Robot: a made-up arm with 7 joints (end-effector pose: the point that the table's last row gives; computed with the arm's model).
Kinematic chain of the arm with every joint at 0, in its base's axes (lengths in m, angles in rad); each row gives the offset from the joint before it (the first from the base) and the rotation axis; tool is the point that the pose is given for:
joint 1: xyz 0 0 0.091 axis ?
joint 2: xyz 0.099 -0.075 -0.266 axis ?
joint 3: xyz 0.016 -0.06 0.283 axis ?
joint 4: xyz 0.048 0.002 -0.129 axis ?
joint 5: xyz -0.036 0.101 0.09 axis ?
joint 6: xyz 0.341 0 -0.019 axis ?
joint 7: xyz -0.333 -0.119 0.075 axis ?
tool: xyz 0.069 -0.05 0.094
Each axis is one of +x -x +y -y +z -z.
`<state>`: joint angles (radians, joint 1 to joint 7).
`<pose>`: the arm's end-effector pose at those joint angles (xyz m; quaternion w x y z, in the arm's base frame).
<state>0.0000 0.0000 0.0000 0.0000 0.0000 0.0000 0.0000</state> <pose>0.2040 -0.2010 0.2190 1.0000 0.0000 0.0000 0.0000</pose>
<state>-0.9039 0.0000 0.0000 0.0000 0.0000 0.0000 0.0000</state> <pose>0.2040 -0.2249 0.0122 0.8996 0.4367 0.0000 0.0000</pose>
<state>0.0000 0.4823 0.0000 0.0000 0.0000 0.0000 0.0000</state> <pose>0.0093 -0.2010 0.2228 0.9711 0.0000 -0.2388 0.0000</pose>
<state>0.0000 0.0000 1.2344 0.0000 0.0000 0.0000 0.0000</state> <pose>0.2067 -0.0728 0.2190 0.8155 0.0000 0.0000 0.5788</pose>
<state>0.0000 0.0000 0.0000 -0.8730 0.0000 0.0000 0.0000</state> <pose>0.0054 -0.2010 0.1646 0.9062 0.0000 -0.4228 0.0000</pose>
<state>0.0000 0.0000 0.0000 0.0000 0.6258 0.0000 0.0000</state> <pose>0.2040 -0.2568 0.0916 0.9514 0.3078 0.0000 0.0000</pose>
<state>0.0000 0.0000 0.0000 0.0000 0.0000 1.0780 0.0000</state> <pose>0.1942 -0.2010 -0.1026 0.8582 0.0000 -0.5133 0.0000</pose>
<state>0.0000 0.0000 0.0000 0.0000 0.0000 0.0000 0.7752</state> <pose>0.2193 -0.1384 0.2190 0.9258 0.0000 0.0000 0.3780</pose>
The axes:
joint 1: -x
joint 2: -y
joint 3: +z
joint 4: +y
joint 5: +x
joint 6: -y
joint 7: +z

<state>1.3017 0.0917 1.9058 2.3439 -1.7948 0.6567 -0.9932</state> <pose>-0.0428 -0.2458 -0.1249 0.2857 0.4224 -0.5215 -0.6841</pose>
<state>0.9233 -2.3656 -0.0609 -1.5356 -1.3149 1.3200 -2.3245</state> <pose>0.2914 -0.5398 0.2211 0.7479 -0.3150 -0.5229 -0.2607</pose>
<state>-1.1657 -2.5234 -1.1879 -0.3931 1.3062 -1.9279 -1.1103</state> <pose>0.2416 0.2327 -0.8419 0.1325 0.3261 -0.9153 -0.1957</pose>
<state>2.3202 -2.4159 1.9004 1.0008 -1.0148 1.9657 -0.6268</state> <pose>-0.0985 -0.4258 0.2125 0.9581 0.1213 0.0580 -0.2529</pose>
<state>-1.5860 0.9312 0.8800 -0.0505 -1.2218 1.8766 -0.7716</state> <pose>0.1051 -0.2745 -0.0349 0.0420 0.0633 -0.9737 -0.2149</pose>
